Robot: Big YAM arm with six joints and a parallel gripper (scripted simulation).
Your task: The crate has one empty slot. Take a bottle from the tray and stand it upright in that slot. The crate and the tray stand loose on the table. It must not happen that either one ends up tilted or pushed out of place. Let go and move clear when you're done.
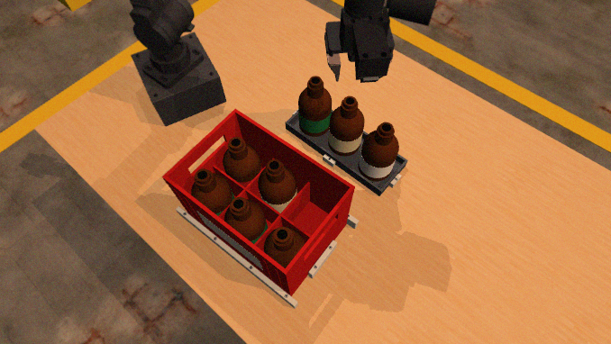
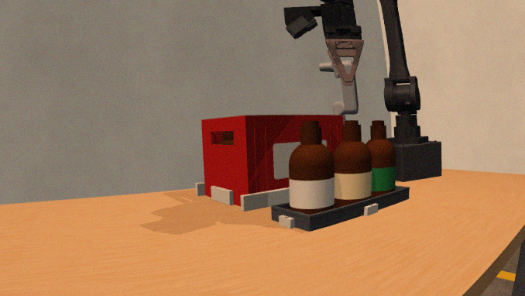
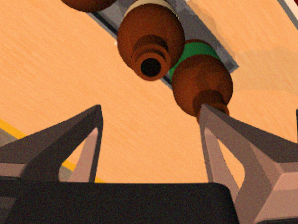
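My hand is 220 mm above the dark tray. From my hand the other things lie so: red crate 20 mm behind, 250 mm to the right, 150 mm below.
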